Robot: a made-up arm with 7 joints. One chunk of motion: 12 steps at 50 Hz.
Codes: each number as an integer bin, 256 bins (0 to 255) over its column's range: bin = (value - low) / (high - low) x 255, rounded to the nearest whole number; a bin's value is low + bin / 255 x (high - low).
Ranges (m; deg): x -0.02..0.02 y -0.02..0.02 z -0.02..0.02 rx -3..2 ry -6..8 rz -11..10
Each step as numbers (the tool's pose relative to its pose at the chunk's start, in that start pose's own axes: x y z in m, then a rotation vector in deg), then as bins.
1 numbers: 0.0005 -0.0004 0.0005 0.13 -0.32 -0.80
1 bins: 131 125 131 160 103 124
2 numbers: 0.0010 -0.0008 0.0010 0.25 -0.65 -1.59
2 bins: 134 122 134 166 97 114
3 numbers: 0.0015 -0.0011 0.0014 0.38 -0.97 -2.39
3 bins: 137 120 136 172 92 105
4 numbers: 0.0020 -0.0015 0.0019 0.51 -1.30 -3.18
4 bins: 140 118 140 179 86 95
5 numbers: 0.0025 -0.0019 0.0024 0.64 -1.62 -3.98
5 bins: 143 115 143 186 80 85
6 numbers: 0.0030 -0.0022 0.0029 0.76 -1.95 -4.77
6 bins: 147 113 146 192 74 76
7 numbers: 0.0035 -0.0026 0.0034 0.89 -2.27 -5.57
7 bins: 150 111 149 198 68 66
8 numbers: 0.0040 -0.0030 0.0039 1.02 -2.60 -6.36
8 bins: 153 108 152 205 62 56
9 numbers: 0.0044 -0.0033 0.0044 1.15 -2.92 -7.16
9 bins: 156 106 156 212 56 47
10 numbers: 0.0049 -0.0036 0.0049 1.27 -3.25 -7.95
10 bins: 159 105 159 218 50 37
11 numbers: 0.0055 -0.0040 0.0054 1.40 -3.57 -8.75
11 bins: 163 102 162 224 44 27
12 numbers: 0.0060 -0.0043 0.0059 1.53 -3.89 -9.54
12 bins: 166 100 165 231 38 18
